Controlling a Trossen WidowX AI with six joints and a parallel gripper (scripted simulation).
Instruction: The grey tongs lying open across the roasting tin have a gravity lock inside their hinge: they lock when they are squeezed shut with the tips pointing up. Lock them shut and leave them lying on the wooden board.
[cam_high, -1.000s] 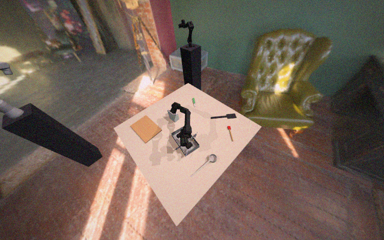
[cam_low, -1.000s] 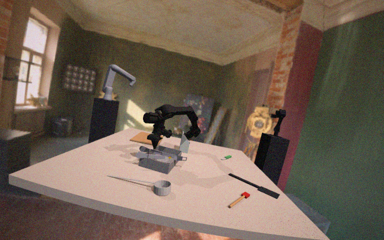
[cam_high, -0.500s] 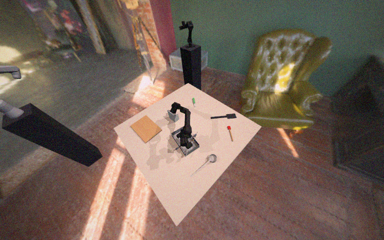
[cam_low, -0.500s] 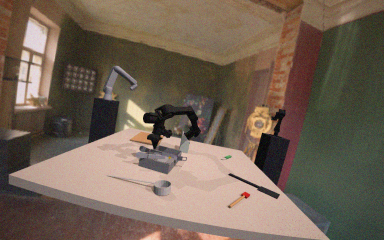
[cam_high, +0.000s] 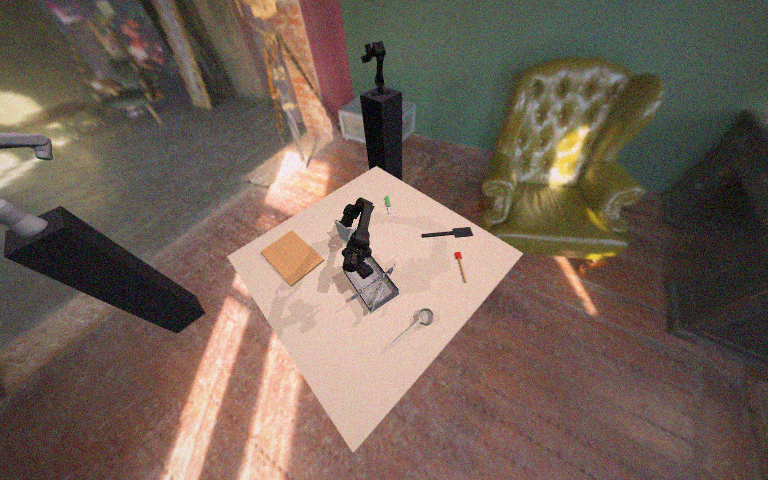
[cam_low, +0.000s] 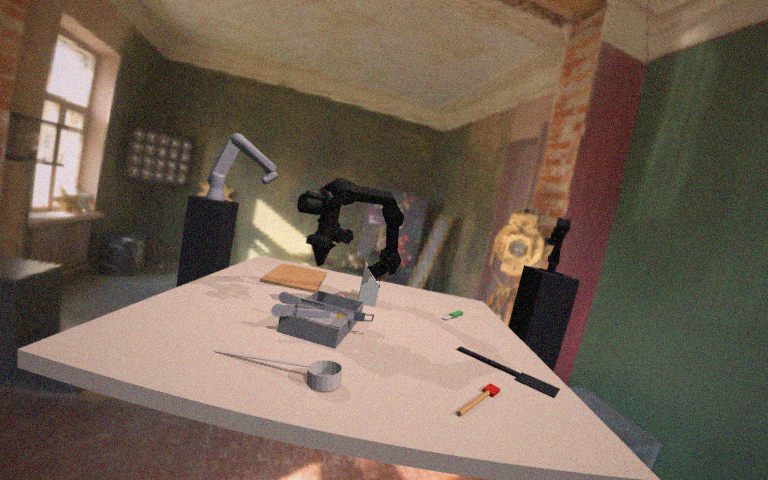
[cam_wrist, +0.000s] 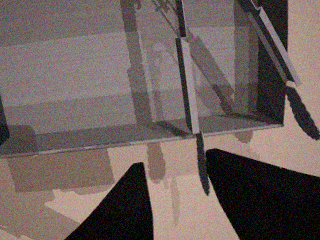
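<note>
Now: the flat tong arm 120 mm below my gripper tip, 40 mm ahead of it and 20 mm to the left of it. Also, from my gripper tip: black spatula (640 mm to the left, 190 mm below, 130 mm ahead); wooden board (500 mm behind, 180 mm below, 150 mm to the right); grey roasting tin (160 mm below, 50 mm to the left).
</note>
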